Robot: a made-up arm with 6 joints.
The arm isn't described. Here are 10 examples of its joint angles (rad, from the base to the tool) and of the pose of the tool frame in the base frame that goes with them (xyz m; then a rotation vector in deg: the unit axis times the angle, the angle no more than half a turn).
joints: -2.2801 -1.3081 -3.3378 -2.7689 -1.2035 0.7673
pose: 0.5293 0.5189 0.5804 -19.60 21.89 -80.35
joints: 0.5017 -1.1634 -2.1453 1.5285 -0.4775 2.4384
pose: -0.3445 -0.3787 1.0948 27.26 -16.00 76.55
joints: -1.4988 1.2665 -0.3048 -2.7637 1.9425 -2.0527
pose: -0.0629 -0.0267 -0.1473 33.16 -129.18 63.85
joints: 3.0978 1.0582 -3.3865 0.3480 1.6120 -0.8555
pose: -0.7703 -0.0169 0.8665 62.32 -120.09 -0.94
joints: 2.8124 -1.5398 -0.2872 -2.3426 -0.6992 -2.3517
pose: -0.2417 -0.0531 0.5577 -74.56 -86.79 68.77
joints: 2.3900 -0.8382 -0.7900 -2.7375 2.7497 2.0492
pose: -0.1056 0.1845 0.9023 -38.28 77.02 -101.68
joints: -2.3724 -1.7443 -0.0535 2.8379 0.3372 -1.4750
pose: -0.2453 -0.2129 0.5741 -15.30 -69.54 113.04
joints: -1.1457 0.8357 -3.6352 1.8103 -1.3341 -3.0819
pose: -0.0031 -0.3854 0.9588 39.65 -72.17 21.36
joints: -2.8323 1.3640 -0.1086 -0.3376 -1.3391 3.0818
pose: 0.0162 -0.0526 -0.0226 156.64 36.77 -3.39
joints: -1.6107 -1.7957 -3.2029 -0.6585 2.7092 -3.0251
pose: -0.0704 0.7354 0.2438 56.59 8.44 -53.38
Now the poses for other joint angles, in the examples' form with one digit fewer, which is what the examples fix.
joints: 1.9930 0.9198 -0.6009 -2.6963 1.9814 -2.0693
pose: -0.085 0.375 -0.103 -79.9 -26.8 -29.1
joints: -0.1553 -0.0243 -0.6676 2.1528 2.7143 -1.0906
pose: 0.493 0.060 0.486 -20.1 -25.4 -21.3
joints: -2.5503 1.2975 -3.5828 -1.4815 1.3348 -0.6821
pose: -0.681 -0.321 0.892 39.6 -94.4 -101.6
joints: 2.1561 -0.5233 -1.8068 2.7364 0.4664 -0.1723
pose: -0.173 0.286 1.196 -26.1 -5.7 93.2
